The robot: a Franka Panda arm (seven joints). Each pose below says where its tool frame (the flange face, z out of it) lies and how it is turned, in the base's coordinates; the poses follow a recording.
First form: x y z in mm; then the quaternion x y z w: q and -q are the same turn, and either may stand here.
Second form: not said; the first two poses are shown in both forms.
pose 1, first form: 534 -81 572 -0.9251 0.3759 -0.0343 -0.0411
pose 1, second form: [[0.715 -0.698 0.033 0.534], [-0.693 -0.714 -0.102 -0.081], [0.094 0.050 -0.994 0.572], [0 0 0 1]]
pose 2, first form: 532 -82 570 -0.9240 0.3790 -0.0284 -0.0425
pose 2, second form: [[0.711 -0.703 0.020 0.532], [-0.698 -0.709 -0.100 -0.082], [0.085 0.057 -0.995 0.570], [0 0 0 1]]
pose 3, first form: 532 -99 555 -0.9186 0.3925 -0.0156 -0.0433
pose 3, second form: [[0.691 -0.722 -0.005 0.532], [-0.720 -0.688 -0.092 -0.099], [0.063 0.067 -0.996 0.555], [0 0 0 1]]
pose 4, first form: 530 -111 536 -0.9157 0.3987 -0.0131 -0.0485
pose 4, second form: [[0.682 -0.731 -0.015 0.530], [-0.729 -0.677 -0.099 -0.111], [0.063 0.078 -0.995 0.536], [0 0 0 1]]
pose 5, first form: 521 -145 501 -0.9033 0.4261 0.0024 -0.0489
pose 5, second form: [[0.637 -0.770 -0.046 0.521], [-0.770 -0.632 -0.086 -0.145], [0.037 0.090 -0.995 0.501], [0 0 0 1]]
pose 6, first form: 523 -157 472 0.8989 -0.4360 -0.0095 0.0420
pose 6, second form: [[0.620 -0.783 -0.054 0.523], [-0.785 -0.616 -0.067 -0.157], [0.020 0.084 -0.996 0.472], [0 0 0 1]]
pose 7, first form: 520 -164 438 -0.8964 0.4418 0.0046 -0.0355
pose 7, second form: [[0.610 -0.792 -0.040 0.520], [-0.792 -0.607 -0.060 -0.164], [0.023 0.068 -0.997 0.438], [0 0 0 1]]
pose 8, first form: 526 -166 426 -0.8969 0.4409 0.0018 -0.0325
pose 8, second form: [[0.611 -0.791 -0.032 0.526], [-0.791 -0.609 -0.057 -0.166], [0.025 0.060 -0.998 0.426], [0 0 0 1]]
